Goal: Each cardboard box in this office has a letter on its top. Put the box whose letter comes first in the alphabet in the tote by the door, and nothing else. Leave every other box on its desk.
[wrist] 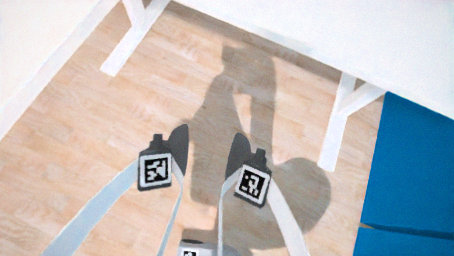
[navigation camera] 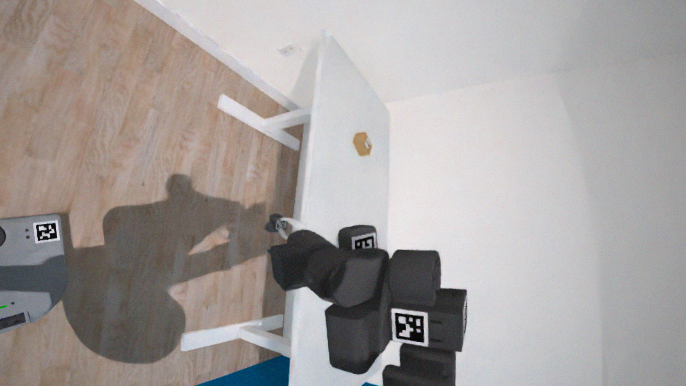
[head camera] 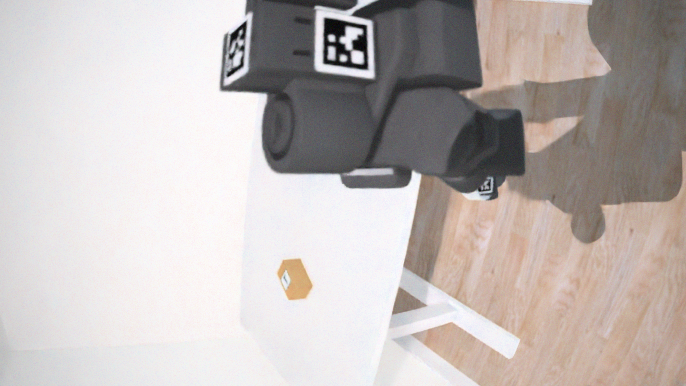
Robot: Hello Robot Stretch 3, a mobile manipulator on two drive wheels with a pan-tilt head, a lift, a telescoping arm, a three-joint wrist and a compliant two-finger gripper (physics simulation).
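Frame: origin at the robot's base, x ahead, y left, z up, level; centimetres.
Seen in the pictures: gripper, between the fingertips: (wrist: 210,146) (navigation camera: 274,236).
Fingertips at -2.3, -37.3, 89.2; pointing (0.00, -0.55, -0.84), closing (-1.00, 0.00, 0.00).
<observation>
A point is followed by its place in that frame, as x, y, z.
A small orange-brown cardboard box (head camera: 298,281) @[24.2, -108.7, 75.5] (navigation camera: 360,145) @[23.5, -109.4, 74.9] sits on a long white desk (head camera: 345,240) @[12.4, -92.5, 72.0] (navigation camera: 335,195) @[2.6, -89.2, 72.0] (wrist: 380,35) @[-36.0, -72.2, 72.0] near its far end. Its top has a white label with a dark letter that looks like a T or I, too small to read surely. My gripper (wrist: 210,146) @[-2.3, -37.3, 89.2] is open with floor between its fingers. It hangs beside the desk's long edge, on the floor side, well away from the box. The dark wrist parts cover part of the desk in the head and navigation views. The tote does not show in these views.
White desk legs (head camera: 482,330) @[53.6, -107.3, 2.5] (navigation camera: 242,112) @[54.2, -106.1, 2.5] (wrist: 333,142) @[-65.1, -70.4, 2.5] reach out over the wood floor (head camera: 565,300) @[37.7, -72.7, 0.0] (navigation camera: 125,125) @[38.7, -43.3, 0.0] (wrist: 90,105) @[61.7, -72.0, 0.0]. A blue panelled surface (navigation camera: 255,375) @[-95.5, -87.6, 11.0] (wrist: 415,170) @[-85.4, -54.8, 27.2] lies past one desk leg. A white wall (head camera: 110,175) @[-3.7, -152.7, 121.4] (navigation camera: 500,190) @[-2.4, -153.1, 132.9] runs behind the desk.
</observation>
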